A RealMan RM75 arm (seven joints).
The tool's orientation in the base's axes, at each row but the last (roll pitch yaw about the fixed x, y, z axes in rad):
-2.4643 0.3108 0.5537
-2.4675 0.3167 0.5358
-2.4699 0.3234 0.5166
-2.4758 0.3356 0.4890
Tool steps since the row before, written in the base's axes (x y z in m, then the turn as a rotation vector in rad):
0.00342 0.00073 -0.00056 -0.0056 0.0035 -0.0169
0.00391 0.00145 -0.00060 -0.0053 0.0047 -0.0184
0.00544 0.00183 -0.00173 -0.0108 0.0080 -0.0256
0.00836 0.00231 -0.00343 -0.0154 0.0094 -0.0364
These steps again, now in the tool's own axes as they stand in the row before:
0.00331 0.00062 -0.00111 0.0024 0.0060 0.0169
0.00409 0.00014 -0.00102 0.0037 0.0061 0.0184
0.00589 0.00076 -0.00080 0.0030 0.0066 0.0280
0.00912 0.00176 -0.00081 0.0033 0.0109 0.0390

